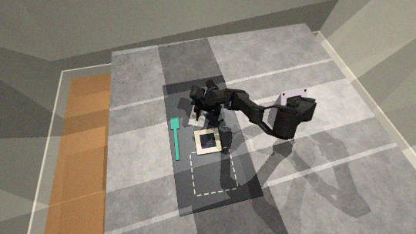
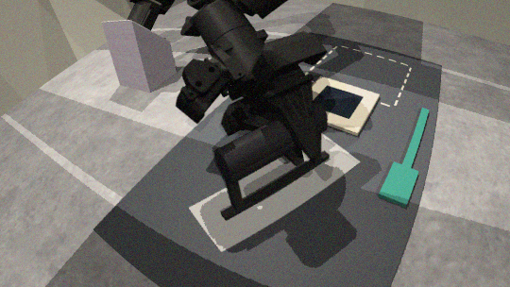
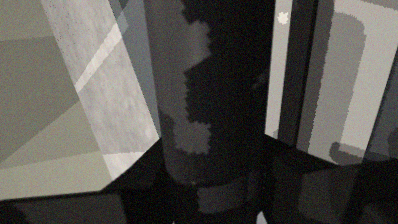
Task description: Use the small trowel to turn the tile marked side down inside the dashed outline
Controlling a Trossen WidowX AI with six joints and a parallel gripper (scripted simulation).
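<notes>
The cream tile lies 180 mm to the left of my gripper tip, 40 mm below it and 30 mm behind it. From my gripper tip the other things lie so: teal trowel 110 mm ahead, 100 mm to the left, 40 mm below.
</notes>
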